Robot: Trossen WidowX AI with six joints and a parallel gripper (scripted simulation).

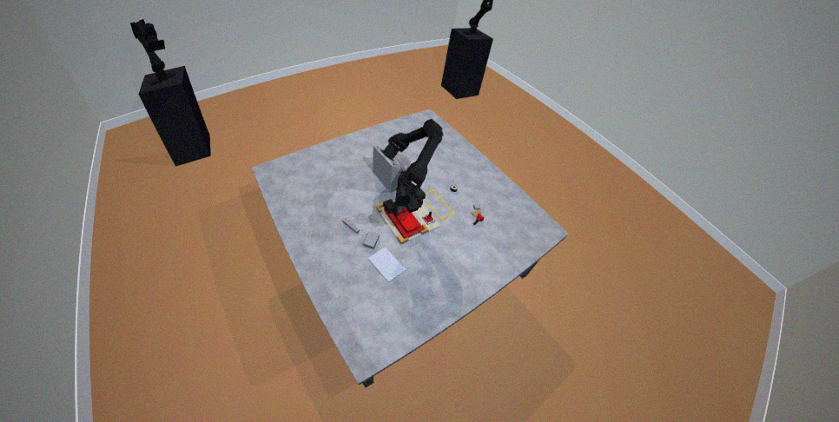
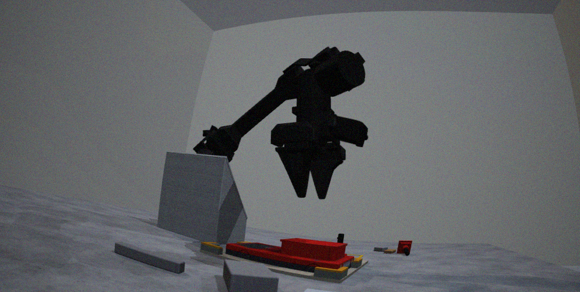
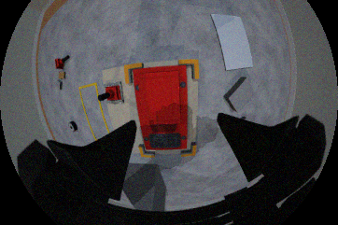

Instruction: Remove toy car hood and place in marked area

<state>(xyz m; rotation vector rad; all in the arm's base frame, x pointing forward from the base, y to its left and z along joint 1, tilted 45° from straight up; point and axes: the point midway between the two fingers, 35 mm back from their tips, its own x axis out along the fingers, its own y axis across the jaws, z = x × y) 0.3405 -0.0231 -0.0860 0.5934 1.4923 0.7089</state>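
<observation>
The red hood lies 30 mm to the left of my gripper tip and 80 mm below it. Also, from my gripper tip: white sheet: 150 mm ahead, 160 mm to the right, 120 mm below; then grey bar: 110 mm behind, 220 mm to the right, 120 mm below; then grey block: 10 mm ahead, 170 mm to the right, 110 mm below.
</observation>
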